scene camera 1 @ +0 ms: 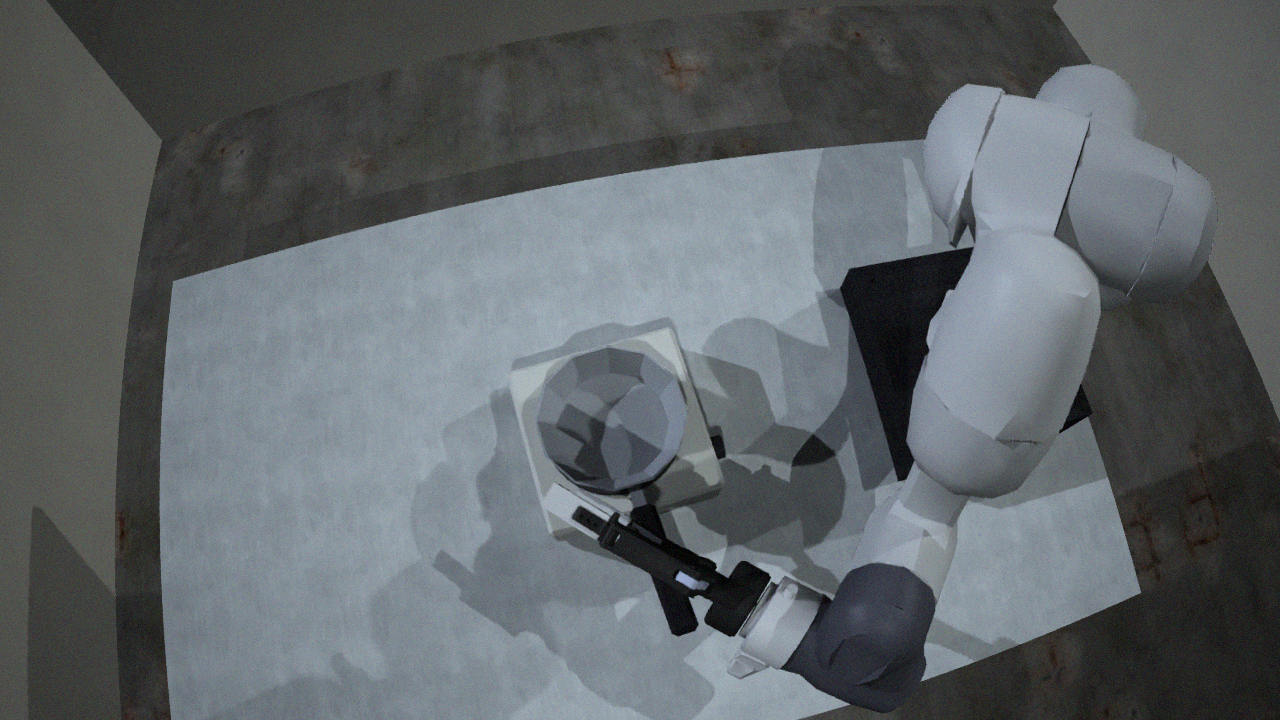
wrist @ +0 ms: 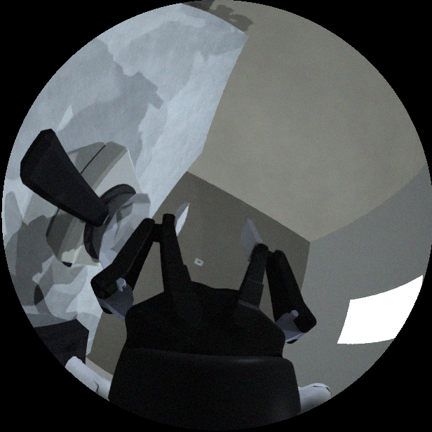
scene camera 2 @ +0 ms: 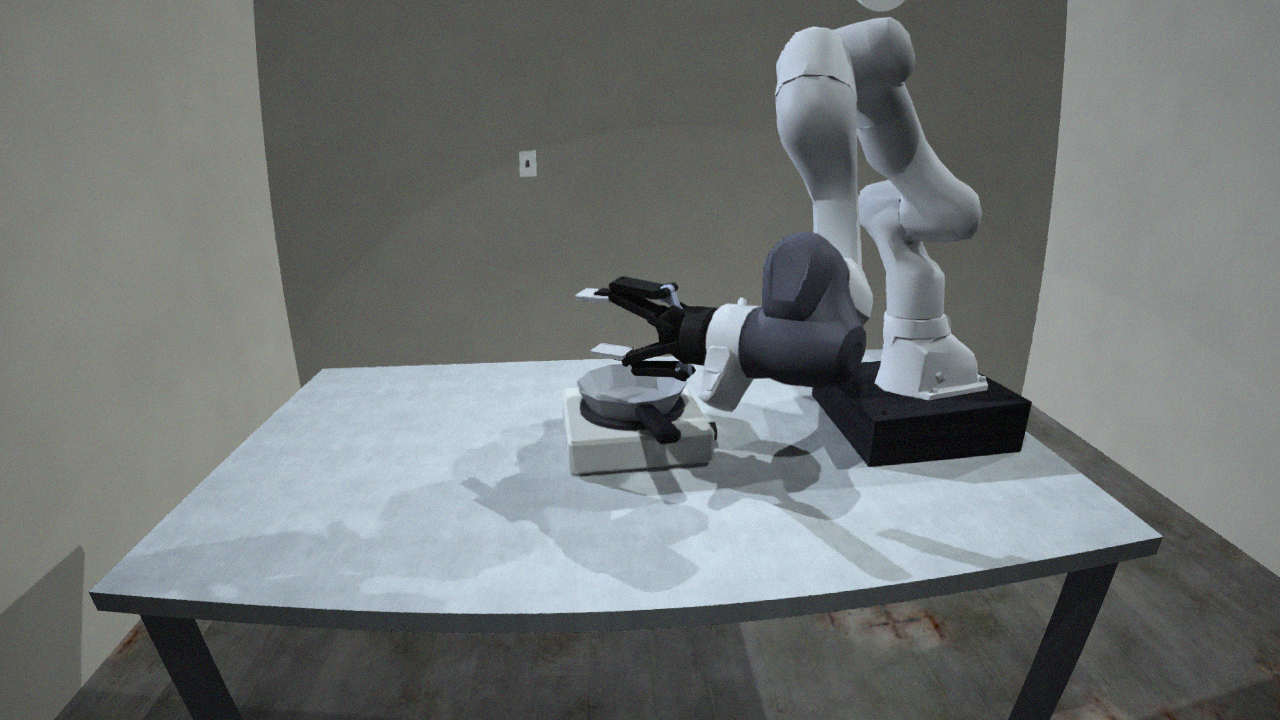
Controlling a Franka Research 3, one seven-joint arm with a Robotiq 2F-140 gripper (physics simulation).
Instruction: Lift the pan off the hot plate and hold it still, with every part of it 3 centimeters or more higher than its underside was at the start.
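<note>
The grey pan (scene camera 1: pixel 611 420) (scene camera 2: pixel 631 386) (wrist: pixel 124 227) sits upright on the cream hot plate (scene camera 1: pixel 529 380) (scene camera 2: pixel 608 454) (wrist: pixel 121 165). Its black handle (scene camera 1: pixel 677 613) (scene camera 2: pixel 659 423) (wrist: pixel 60 175) sticks out toward the near side of the table. My gripper (scene camera 1: pixel 577 507) (scene camera 2: pixel 601 322) (wrist: pixel 215 219) is partly open, with nothing between its fingers. It is turned sideways, one finger above the other, tips pointing left in the second scene view. The whole gripper is above the pan's height, and the handle lies outside the fingers. Whether the lower finger touches the rim cannot be told.
The hot plate stands on the pale table (scene camera 1: pixel 313 376) (scene camera 2: pixel 358 501). The black robot base block (scene camera 1: pixel 895 331) (scene camera 2: pixel 948 432) stands at the right. A dark knob (scene camera 1: pixel 718 446) (scene camera 2: pixel 713 430) is on the hot plate's right side. The arm's shadows fall across the table.
</note>
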